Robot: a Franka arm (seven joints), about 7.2 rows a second.
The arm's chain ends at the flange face. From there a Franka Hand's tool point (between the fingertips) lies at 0.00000 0.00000 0.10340 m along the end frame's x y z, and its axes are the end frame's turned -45 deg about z.
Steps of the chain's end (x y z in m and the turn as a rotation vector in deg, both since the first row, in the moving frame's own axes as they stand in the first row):
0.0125, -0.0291, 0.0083, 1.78, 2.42, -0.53
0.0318, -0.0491, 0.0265, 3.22, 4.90, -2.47
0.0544, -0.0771, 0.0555, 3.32, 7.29, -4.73
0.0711, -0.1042, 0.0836, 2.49, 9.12, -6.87
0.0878, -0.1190, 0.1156, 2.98, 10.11, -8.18
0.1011, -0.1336, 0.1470, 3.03, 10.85, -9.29
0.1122, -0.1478, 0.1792, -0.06, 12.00, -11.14
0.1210, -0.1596, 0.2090, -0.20, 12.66, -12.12
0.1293, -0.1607, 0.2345, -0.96, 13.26, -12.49
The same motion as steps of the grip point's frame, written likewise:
0.0348, -0.0109, 0.0082, -0.45, 2.97, -0.53
0.0676, -0.0103, 0.0260, -1.19, 5.74, -2.47
0.1067, -0.0116, 0.0545, -2.81, 7.50, -4.73
0.1392, -0.0159, 0.0822, -4.69, 8.21, -6.87
0.1634, -0.0142, 0.1139, -5.04, 9.26, -8.18
0.1843, -0.0145, 0.1450, -5.53, 9.81, -9.29
0.2004, -0.0115, 0.1769, -8.53, 8.44, -11.14
0.2158, -0.0128, 0.2065, -9.09, 8.81, -12.12
0.2225, -0.0061, 0.2317, -10.06, 8.70, -12.49

